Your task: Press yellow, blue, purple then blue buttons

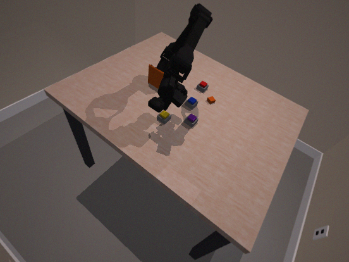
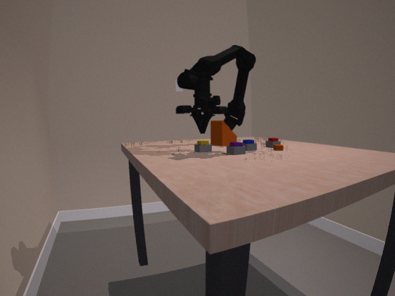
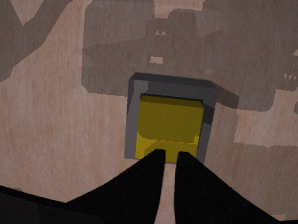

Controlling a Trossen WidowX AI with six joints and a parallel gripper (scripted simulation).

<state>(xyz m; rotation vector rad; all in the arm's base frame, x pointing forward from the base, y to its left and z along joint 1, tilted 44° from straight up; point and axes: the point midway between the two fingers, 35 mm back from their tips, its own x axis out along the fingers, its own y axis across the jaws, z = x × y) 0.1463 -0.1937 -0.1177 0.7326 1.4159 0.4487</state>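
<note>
The yellow button is 3 cm below my gripper tip. Round my gripper tip: blue button (17 cm to the left, 7 cm ahead, 3 cm below); purple button (12 cm ahead, 6 cm to the left, 3 cm below); small orange block (26 cm to the left, 14 cm ahead, 6 cm below).
</note>
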